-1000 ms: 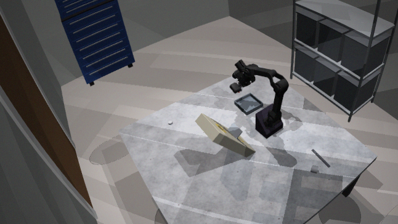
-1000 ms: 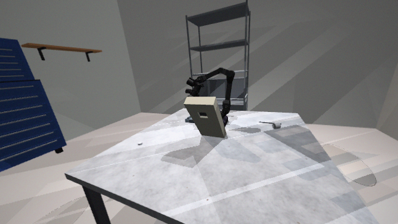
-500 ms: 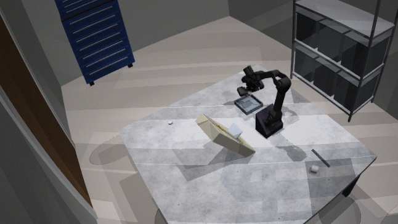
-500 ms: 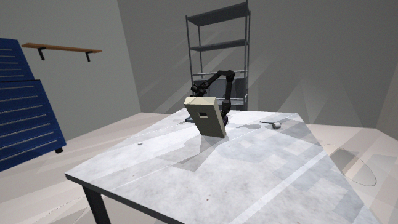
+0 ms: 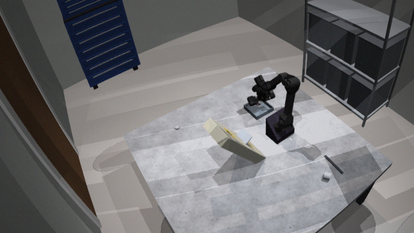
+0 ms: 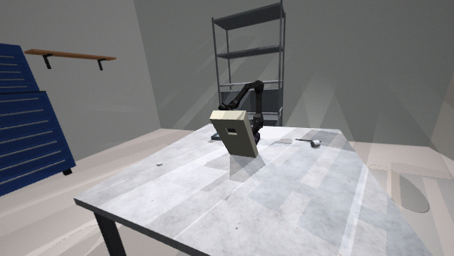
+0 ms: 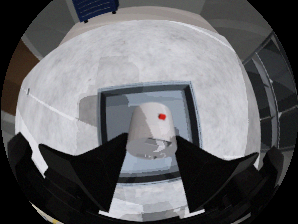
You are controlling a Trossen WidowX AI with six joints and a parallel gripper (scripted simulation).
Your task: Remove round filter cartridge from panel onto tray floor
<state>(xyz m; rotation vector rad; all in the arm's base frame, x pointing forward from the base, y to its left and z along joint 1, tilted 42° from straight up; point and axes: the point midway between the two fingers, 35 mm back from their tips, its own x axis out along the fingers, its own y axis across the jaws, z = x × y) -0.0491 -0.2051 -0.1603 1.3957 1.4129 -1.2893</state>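
The round filter cartridge lies right at my gripper tip. Also, from my gripper tip: service panel 370 mm ahead, 270 mm to the left, 100 mm above; tray 60 mm below.
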